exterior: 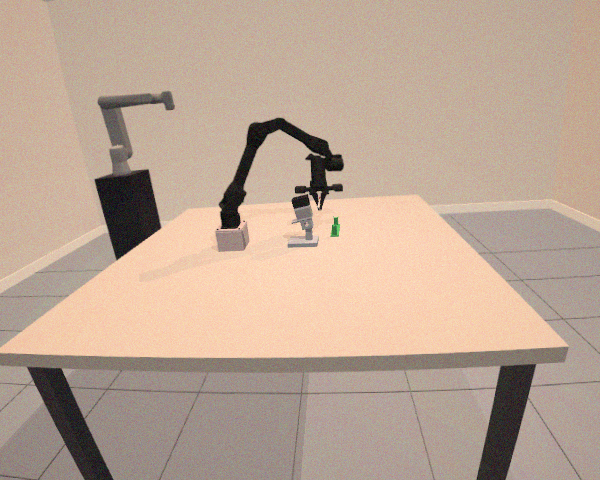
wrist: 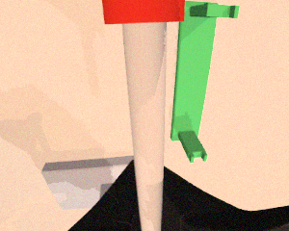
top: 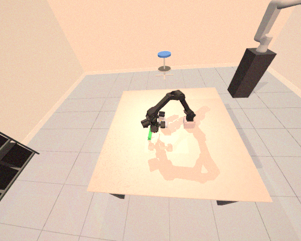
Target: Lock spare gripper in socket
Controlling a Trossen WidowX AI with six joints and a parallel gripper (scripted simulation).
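My gripper tip is now 110 mm to the left of the mount, 60 mm past it and 40 mm above it. Also, from my gripper tip: spare gripper: 110 mm to the right, 60 mm behind, 30 mm above; then green cradle: 70 mm below, 60 mm ahead, 10 mm to the left.
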